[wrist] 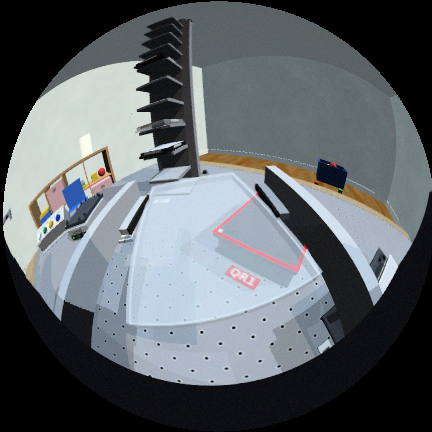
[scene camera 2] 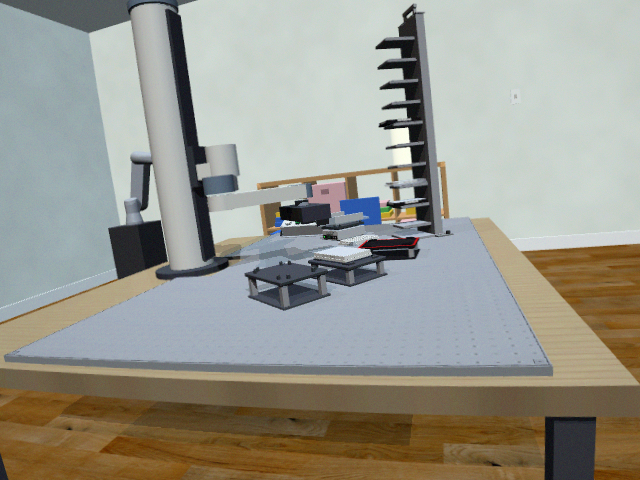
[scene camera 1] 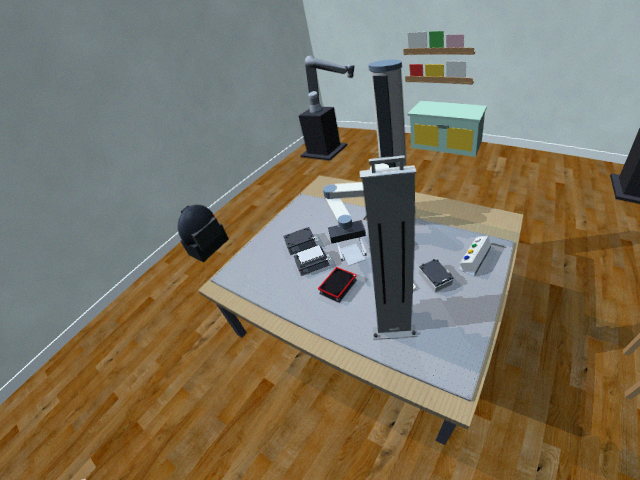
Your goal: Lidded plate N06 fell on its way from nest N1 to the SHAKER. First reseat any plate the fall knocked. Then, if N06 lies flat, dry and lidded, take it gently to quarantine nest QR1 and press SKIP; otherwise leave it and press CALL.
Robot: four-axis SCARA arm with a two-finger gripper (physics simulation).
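Places are measured from the arm's base along level axes (x left, y back, z up), in millimetres.
Pixels of known places: gripper, fingertip midpoint: (wrist: 198, 180) (scene camera 2: 352, 214) (scene camera 1: 353, 257); arm's base, link origin: (scene camera 2: 193, 270).
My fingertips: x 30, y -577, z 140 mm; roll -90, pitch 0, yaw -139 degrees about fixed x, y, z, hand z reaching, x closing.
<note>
Ahead of a thing's pixels: the offset from my fingertips to its top centre. "pt": to the spot under its first point.
My gripper (scene camera 1: 353, 253) (scene camera 2: 345, 219) (wrist: 198, 180) is shut on a clear lidded plate @(dx -22, dy +24, dz -7 mm) (wrist: 170, 270), held roughly level above the table; its number is not readable. The red outline and label of nest QR1 @(dx -45, dy -108, dz -81 mm) (scene camera 1: 337, 283) (scene camera 2: 390, 242) (wrist: 256, 251) show through the plate in the wrist view. In scene camera 1 QR1 is in front of the gripper, its top black with a red rim. A white gridded plate @(dx +236, dy +36, dz -113 mm) (scene camera 2: 360, 239) lies low on the table behind QR1 in scene camera 2. The shaker @(pt dx +375, dy +111, dz -72 mm) (scene camera 1: 435, 273) (wrist: 84, 210) and the white button box @(dx +522, dy +328, dz -43 mm) (scene camera 1: 475, 254) (scene camera 2: 298, 227) (wrist: 52, 227) stand beyond.
The tall rack (scene camera 1: 393, 273) (scene camera 2: 424, 129) (wrist: 191, 100) has plates on several shelves. One black nest @(dx -263, dy -25, dz -74 mm) (scene camera 1: 311, 263) (scene camera 2: 347, 262) bears a white plate @(dx -264, dy -16, dz -60 mm) (scene camera 1: 311, 254) (scene camera 2: 342, 253); another black nest @(dx -418, dy +80, dz -58 mm) (scene camera 1: 299, 238) (scene camera 2: 286, 273) stands beside it. The arm's column (scene camera 1: 390, 113) (scene camera 2: 165, 139) stands at the table's back.
</note>
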